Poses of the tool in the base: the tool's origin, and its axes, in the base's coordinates. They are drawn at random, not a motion.
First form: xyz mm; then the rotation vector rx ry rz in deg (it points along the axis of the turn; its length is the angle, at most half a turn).
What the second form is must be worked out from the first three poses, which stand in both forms.
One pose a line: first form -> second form
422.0 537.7 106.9 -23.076 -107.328 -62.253 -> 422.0 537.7 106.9 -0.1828 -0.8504 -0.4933 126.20
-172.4 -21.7 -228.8 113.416 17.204 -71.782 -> -172.4 -21.7 -228.8 0.8381 0.1271 -0.5305 135.32
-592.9 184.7 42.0 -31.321 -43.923 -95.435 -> -592.9 184.7 42.0 -0.2857 -0.4007 -0.8705 109.63
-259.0 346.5 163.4 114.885 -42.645 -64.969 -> -259.0 346.5 163.4 0.8283 -0.3075 -0.4684 138.70
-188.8 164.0 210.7 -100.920 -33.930 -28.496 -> -188.8 164.0 210.7 -0.9156 -0.3078 -0.2585 110.22
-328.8 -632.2 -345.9 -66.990 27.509 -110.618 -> -328.8 -632.2 -345.9 -0.5067 0.2081 -0.8367 132.21
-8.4 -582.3 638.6 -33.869 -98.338 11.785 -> -8.4 -582.3 638.6 -0.3236 -0.9395 0.1126 104.67
